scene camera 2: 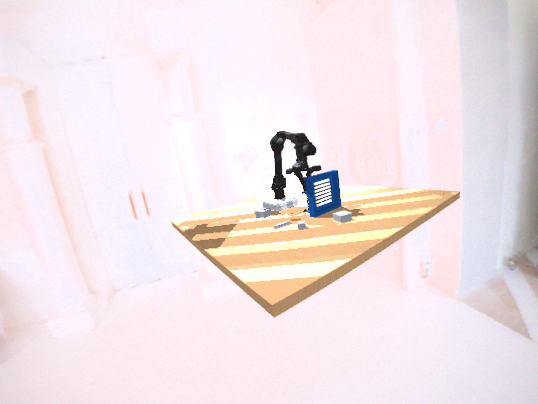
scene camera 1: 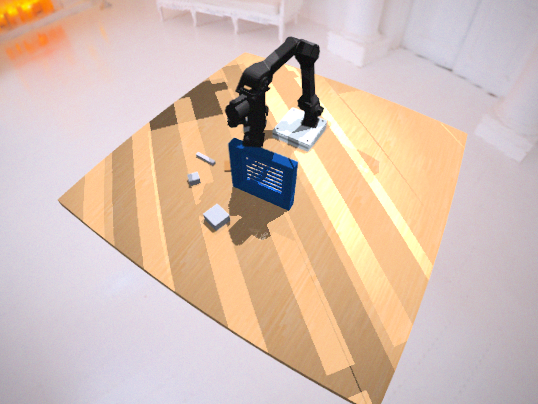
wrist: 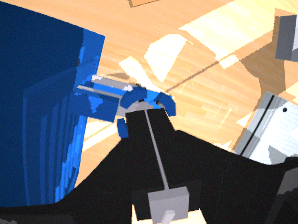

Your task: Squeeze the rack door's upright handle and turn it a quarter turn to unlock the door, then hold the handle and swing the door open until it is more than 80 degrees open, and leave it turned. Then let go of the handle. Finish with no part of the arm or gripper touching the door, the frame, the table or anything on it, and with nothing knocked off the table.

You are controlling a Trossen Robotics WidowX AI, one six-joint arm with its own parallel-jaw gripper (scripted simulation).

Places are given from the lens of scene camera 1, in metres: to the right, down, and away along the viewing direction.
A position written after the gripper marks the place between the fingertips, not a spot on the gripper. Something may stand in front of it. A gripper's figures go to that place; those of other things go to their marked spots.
gripper (scene camera 1: 256, 144): -0.04, -0.20, 1.07
blue rack door (scene camera 1: 246, 162): -0.07, -0.13, 1.07
